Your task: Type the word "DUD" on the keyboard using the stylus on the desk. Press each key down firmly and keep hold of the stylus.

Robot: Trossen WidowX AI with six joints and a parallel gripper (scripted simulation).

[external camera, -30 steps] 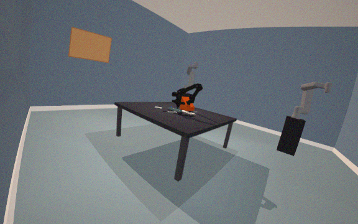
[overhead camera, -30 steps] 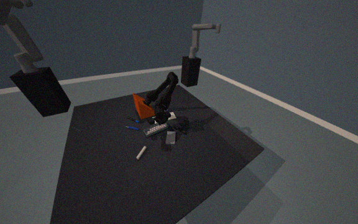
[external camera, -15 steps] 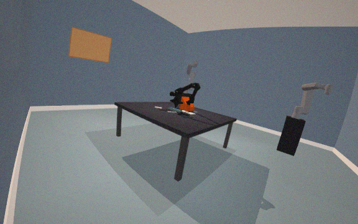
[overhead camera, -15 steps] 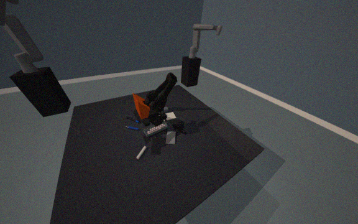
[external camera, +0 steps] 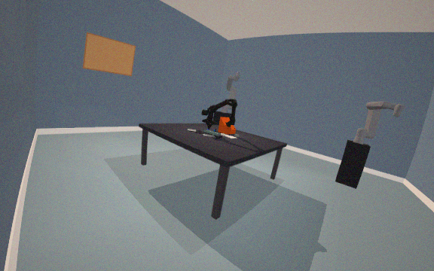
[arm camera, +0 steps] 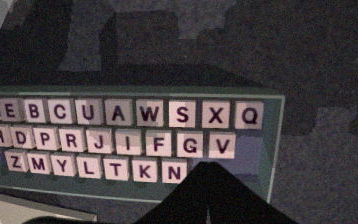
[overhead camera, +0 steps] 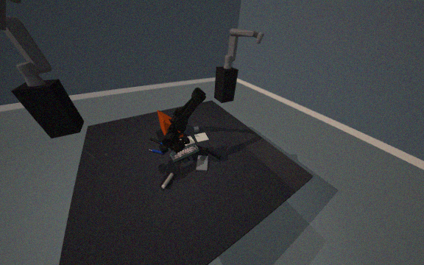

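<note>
Now: the d key 10 mm behind my gripper tip, 120 mm to the left of it and 30 mm below it. The rest, counted from my gripper tip: grey block (130 mm ahead, 130 mm to the left, 40 mm below); u key (10 mm ahead, 70 mm to the left, 30 mm below); blue stylus (120 mm behind, 130 mm to the right, 30 mm below).
</note>
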